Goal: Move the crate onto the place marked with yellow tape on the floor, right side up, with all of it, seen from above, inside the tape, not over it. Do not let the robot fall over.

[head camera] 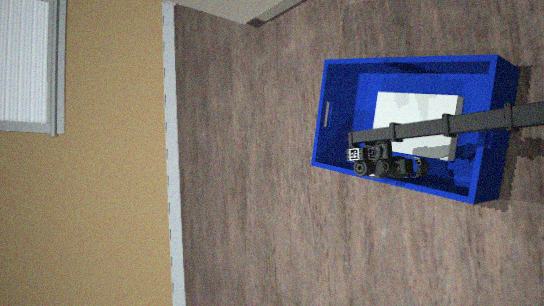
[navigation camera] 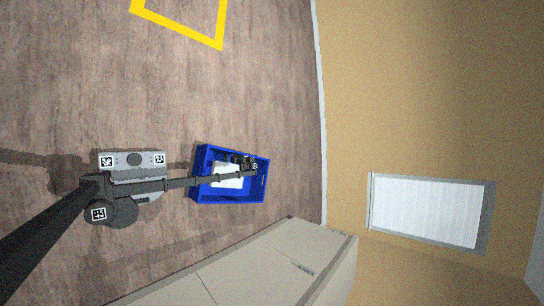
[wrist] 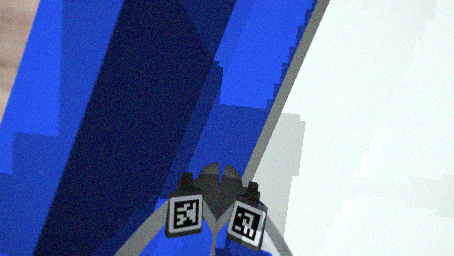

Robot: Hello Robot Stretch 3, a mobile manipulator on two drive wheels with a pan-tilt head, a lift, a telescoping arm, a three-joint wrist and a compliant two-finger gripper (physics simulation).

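Frame: origin at the robot's base, x right, y ahead, z up, level; centimetres.
Where they show: gripper, fingertip midpoint: [head camera: 426, 166] [navigation camera: 224, 158]; robot's base, link origin: [navigation camera: 134, 158].
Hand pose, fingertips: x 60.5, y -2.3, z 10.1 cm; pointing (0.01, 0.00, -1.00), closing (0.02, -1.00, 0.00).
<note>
Things, the pixels of their top centre, and the offset from my fingertips. "pt": a spot on its surface instead.
- blue crate, surface spot: [head camera: 492, 175] pt dx -20.2, dy +3.6, dz +0.4 cm
- white block, top centre: [head camera: 410, 123] [navigation camera: 229, 175] dx +6.3, dy -15.2, dz -2.9 cm
The blue crate [head camera: 492, 175] [navigation camera: 201, 160] [wrist: 40, 75] stands upright on the floor, open side up, beside the robot's base. A white block [head camera: 417, 107] [navigation camera: 227, 184] [wrist: 375, 100] lies flat in it. My gripper [head camera: 421, 166] [wrist: 219, 183] has its fingertips together with nothing between them. It points down over the crate's inside, between one long wall and the white block; how far it is above the crate's bottom is hard to tell. The yellow tape [navigation camera: 175, 25] shows in part at the top of the navigation view, apart from the crate.
My arm [head camera: 475, 124] [navigation camera: 180, 182] reaches across the crate. The robot's base [navigation camera: 137, 173] is near the crate's short side. A beige cabinet [navigation camera: 250, 260] stands on the side away from the tape. An ochre wall [head camera: 115, 200] [navigation camera: 400, 100] rises beyond the crate's far end.
</note>
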